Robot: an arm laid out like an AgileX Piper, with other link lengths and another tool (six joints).
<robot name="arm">
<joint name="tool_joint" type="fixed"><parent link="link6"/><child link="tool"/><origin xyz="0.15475 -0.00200 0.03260" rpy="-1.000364 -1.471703 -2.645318"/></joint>
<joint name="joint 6" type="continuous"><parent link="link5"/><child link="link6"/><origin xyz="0.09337 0.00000 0.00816"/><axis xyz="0.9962 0 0.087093"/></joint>
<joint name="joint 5" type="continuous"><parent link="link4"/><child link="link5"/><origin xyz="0.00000 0.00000 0.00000"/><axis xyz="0 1 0"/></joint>
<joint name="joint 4" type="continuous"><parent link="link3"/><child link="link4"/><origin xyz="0.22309 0.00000 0.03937"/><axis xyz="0.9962 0 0.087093"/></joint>
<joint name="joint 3" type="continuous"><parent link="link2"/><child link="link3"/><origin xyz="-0.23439 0.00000 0.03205"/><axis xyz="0 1 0"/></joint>
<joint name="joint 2" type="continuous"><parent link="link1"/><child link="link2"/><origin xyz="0.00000 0.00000 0.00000"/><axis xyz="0 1 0"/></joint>
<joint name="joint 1" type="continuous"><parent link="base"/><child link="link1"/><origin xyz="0.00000 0.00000 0.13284"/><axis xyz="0 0 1"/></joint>
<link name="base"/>
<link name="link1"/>
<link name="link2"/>
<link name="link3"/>
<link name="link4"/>
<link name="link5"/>
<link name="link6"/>
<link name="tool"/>
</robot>
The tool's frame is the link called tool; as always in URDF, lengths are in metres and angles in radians. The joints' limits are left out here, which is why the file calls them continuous.
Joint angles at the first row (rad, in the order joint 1, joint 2, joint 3, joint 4, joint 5, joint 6):
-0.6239, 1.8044, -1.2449, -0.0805, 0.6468, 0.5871
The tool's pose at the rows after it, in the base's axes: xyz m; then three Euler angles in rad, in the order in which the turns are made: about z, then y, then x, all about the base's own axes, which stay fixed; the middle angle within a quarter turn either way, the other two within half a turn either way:
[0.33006 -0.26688 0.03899 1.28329 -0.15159 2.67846]
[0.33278 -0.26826 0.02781 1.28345 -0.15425 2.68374]
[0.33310 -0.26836 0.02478 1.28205 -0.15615 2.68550]
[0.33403 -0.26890 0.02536 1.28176 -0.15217 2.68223]
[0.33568 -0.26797 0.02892 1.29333 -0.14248 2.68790]
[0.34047 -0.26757 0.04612 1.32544 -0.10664 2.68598]
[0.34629 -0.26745 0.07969 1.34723 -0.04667 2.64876]
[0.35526 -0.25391 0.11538 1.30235 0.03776 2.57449]
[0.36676 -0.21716 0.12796 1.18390 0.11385 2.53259]
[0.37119 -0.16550 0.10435 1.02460 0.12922 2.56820]
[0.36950 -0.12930 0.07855 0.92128 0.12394 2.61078]
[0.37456 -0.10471 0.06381 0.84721 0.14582 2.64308]
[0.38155 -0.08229 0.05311 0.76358 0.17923 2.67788]
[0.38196 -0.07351 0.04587 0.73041 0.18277 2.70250]
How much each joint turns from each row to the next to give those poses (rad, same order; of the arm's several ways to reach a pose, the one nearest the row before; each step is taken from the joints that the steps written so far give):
-0.0014, 0.0388, -0.0001, -0.0023, -0.0393, 0.0133
0.0000, 0.0347, 0.0000, 0.0000, -0.0297, 0.0039
0.0000, 0.0087, 0.0001, 0.0000, -0.0057, 0.0000
0.0000, 0.0000, 0.0000, 0.0001, -0.0048, -0.0019
0.0000, -0.0089, 0.0000, 0.0139, 0.0000, -0.0014
0.0000, -0.0409, 0.0000, 0.0257, 0.0000, 0.0000
0.0043, -0.0789, -0.0001, 0.0124, 0.0046, -0.0111
0.0350, -0.1000, 0.0273, 0.0000, -0.0115, -0.0565
0.0840, -0.0730, 0.0518, 0.0000, -0.0043, -0.0719
0.1151, -0.0109, 0.0656, 0.0023, 0.0198, -0.0328
0.0771, 0.0147, 0.0575, 0.0194, -0.0076, -0.0181
0.0443, 0.0275, 0.0219, 0.0571, -0.0260, -0.0665
0.0292, 0.0336, 0.0021, 0.0918, -0.0163, -0.1227
0.0046, 0.0182, 0.0038, 0.0534, -0.0018, -0.0625

